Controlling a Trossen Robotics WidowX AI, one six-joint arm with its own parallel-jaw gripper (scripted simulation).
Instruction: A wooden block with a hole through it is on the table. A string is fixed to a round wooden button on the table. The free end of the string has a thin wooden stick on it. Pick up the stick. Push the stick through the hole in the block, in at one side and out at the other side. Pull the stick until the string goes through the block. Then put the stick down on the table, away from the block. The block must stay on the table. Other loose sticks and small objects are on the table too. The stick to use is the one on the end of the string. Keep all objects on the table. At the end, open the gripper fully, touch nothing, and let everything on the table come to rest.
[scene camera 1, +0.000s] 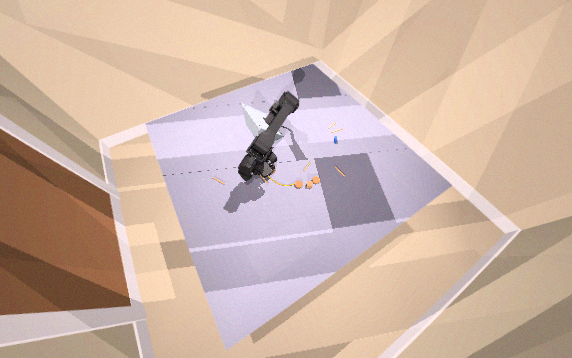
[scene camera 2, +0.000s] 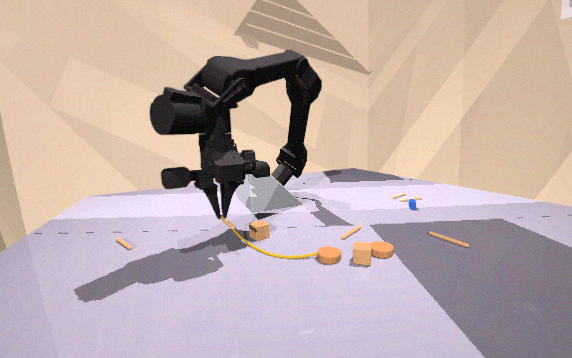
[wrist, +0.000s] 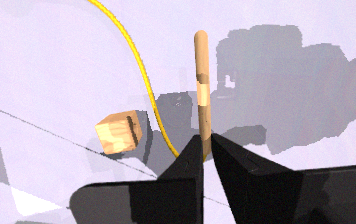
Observation:
In view: the gripper (scene camera 2: 221, 218) and a thin wooden stick (wrist: 201, 45).
The gripper also shows in the wrist view (wrist: 205, 140).

